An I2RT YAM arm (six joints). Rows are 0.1 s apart.
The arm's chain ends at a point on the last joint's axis. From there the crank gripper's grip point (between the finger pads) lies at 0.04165 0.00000 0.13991 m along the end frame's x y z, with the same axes.
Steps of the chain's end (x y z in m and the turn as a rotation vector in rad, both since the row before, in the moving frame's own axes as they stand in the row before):
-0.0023 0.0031 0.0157 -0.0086 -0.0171 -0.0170
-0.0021 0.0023 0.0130 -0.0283 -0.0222 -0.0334
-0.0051 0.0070 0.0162 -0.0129 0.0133 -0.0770
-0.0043 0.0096 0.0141 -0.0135 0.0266 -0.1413
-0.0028 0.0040 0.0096 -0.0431 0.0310 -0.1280
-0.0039 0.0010 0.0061 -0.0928 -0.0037 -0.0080
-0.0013 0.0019 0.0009 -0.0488 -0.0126 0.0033
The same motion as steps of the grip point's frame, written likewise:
-0.0047 0.0036 0.0164 -0.0086 -0.0171 -0.0170
-0.0052 0.0049 0.0139 -0.0283 -0.0222 -0.0334
-0.0033 0.0055 0.0156 -0.0129 0.0133 -0.0770
-0.0009 0.0053 0.0130 -0.0135 0.0266 -0.1413
0.0015 0.0044 0.0082 -0.0431 0.0310 -0.1280
-0.0044 0.0136 0.0057 -0.0928 -0.0037 -0.0080
-0.0031 0.0089 0.0012 -0.0488 -0.0126 0.0033

